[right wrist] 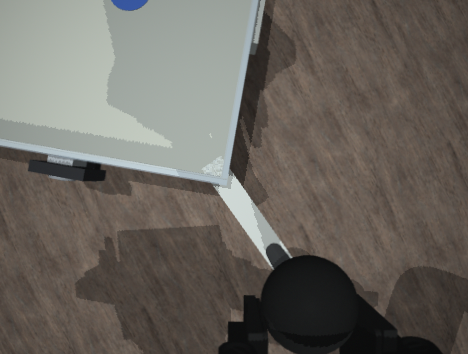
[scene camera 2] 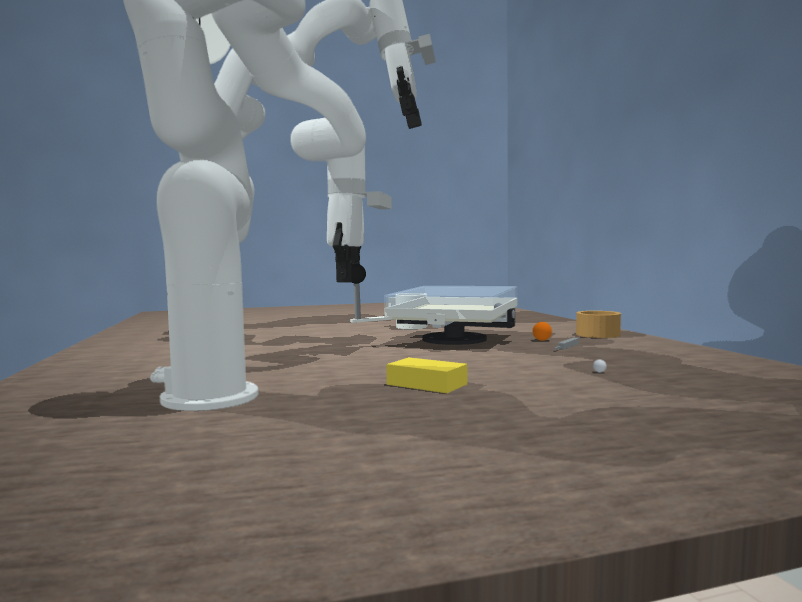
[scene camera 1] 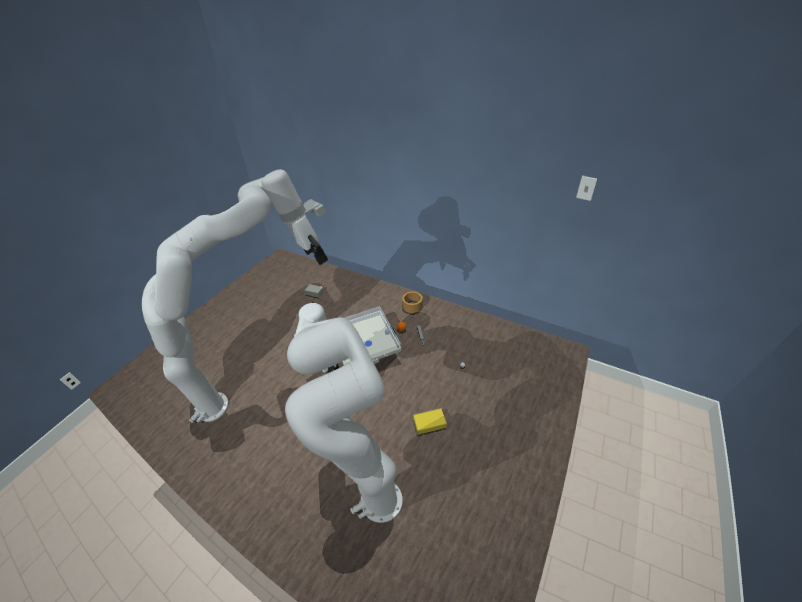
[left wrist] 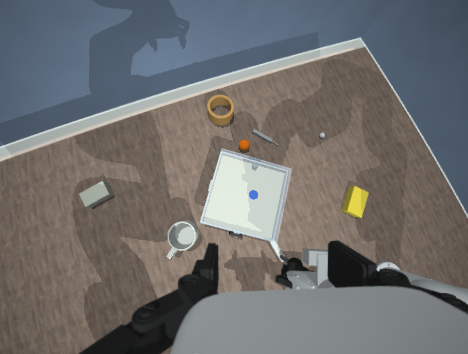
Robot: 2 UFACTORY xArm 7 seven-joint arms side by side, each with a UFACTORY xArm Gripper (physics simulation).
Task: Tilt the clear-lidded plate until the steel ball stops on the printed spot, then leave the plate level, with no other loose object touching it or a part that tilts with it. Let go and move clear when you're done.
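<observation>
The clear-lidded plate [scene camera 1: 386, 348] [scene camera 2: 459, 314] [left wrist: 227, 200] [right wrist: 50, 75] sits on a black-based stand; a slight tilt is hard to judge. The steel ball [scene camera 1: 387, 331] [left wrist: 254, 167] lies by its far wall in the left wrist view, apart from the blue printed spot [scene camera 1: 367, 343] [left wrist: 253, 194] [right wrist: 130, 2]. A white arm [left wrist: 275, 248] [right wrist: 245, 212] runs from one corner to a post with a black knob [scene camera 2: 358, 274] [right wrist: 310, 295]. My right gripper [scene camera 2: 348, 270] [right wrist: 299, 325] is shut on the knob. My left gripper [scene camera 1: 317, 251] [scene camera 2: 409, 110] [left wrist: 273, 260] is open and empty, high above the table.
An orange ball [scene camera 1: 401, 327] [scene camera 2: 542, 331] [left wrist: 244, 145] lies near the plate's far edge. Beyond are a tan ring [scene camera 1: 412, 310] [left wrist: 220, 120], a grey tool [left wrist: 264, 137] and a small white ball [left wrist: 322, 135]. A mug [left wrist: 183, 236], a grey block [left wrist: 96, 194] and a yellow block [scene camera 2: 424, 375] [left wrist: 355, 201] stand around.
</observation>
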